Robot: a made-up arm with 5 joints.
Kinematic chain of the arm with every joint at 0, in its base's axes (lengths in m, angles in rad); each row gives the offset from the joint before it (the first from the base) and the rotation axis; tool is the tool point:
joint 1: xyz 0 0 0.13 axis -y
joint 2: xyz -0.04 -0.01 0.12 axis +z
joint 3: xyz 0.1 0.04 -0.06 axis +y
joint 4: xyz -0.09 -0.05 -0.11 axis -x
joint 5: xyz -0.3 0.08 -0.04 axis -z
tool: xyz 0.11 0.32 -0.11
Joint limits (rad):
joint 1: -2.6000..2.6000
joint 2: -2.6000..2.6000
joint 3: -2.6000..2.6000
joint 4: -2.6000..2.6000
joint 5: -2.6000..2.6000
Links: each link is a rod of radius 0.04 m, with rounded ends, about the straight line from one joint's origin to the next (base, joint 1, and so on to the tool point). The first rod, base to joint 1, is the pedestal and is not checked.
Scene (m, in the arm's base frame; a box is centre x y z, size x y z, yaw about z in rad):
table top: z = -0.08
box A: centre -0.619 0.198 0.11 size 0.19 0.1 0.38 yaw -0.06
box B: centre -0.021 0.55 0 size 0.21 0.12 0.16 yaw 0.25
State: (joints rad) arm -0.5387 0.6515 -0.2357 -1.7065 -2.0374
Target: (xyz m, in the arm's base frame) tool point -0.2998 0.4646 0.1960
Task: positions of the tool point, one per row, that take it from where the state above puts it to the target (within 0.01 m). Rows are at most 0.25 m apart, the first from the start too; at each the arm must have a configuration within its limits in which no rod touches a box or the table.
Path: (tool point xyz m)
1: -0.5722 -0.1373 0.4613
2: -0.4903 0.0266 0.5919
3: -0.5021 0.2196 0.4767
4: -0.4359 0.3739 0.3325
5: -0.2998 0.4646 0.1960

